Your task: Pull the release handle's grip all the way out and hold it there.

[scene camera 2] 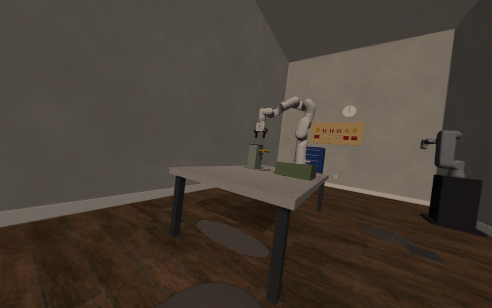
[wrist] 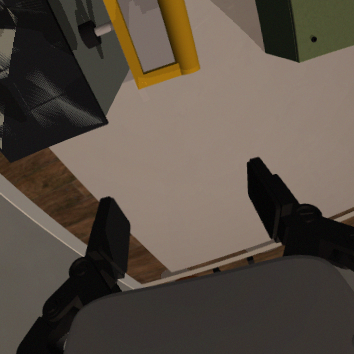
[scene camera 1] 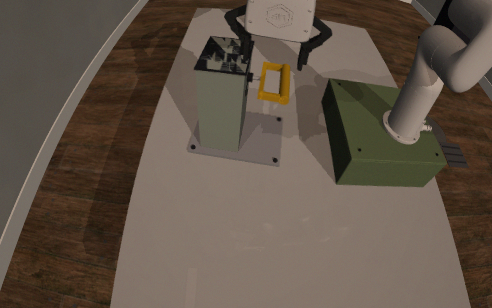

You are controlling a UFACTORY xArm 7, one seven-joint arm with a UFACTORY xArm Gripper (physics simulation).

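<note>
The release handle is a yellow rectangular frame with a thick round grip (scene camera 1: 285, 84) (scene camera 2: 265, 151) (wrist: 181, 37). It sticks out sideways on a thin pale rod (wrist: 103, 30) from a black collar (wrist: 90, 34) high on the grey-green post (scene camera 1: 221, 110) (scene camera 2: 254, 157) with a dark patterned top. A short length of rod shows between collar and frame. My gripper (scene camera 1: 273, 62) (scene camera 2: 260, 136) (wrist: 182, 193) is open and empty, above the level of the post's top. In the wrist view its fingers stand apart, below the handle and clear of it.
The post stands on a grey base plate (scene camera 1: 262, 142) on the pale table (scene camera 1: 220, 220) (scene camera 2: 230, 179). A green box (scene camera 1: 385, 170) (scene camera 2: 295, 170) (wrist: 325, 25) carrying my arm's base stands across from the handle's grip. A second robot (scene camera 2: 446, 152) is far off at the right.
</note>
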